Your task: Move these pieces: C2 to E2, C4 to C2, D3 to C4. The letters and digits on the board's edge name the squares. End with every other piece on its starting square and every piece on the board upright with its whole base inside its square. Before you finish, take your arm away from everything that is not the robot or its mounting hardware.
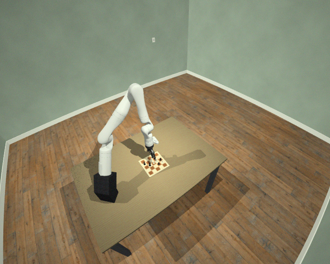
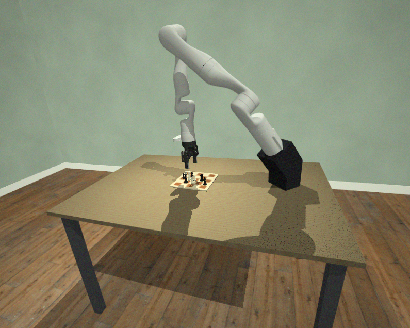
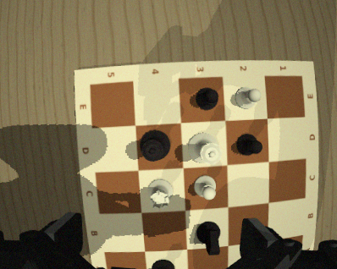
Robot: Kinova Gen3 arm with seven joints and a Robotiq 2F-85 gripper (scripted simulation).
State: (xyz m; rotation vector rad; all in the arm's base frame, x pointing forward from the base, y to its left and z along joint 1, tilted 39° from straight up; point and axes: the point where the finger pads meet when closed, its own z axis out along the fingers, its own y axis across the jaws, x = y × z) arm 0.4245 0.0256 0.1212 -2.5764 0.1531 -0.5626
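Right now the chessboard is 4 cm to the right of my hand and 11 cm below it. The rest, counted from my hand: black knight: 4 cm behind, 4 cm to the right, 9 cm below.
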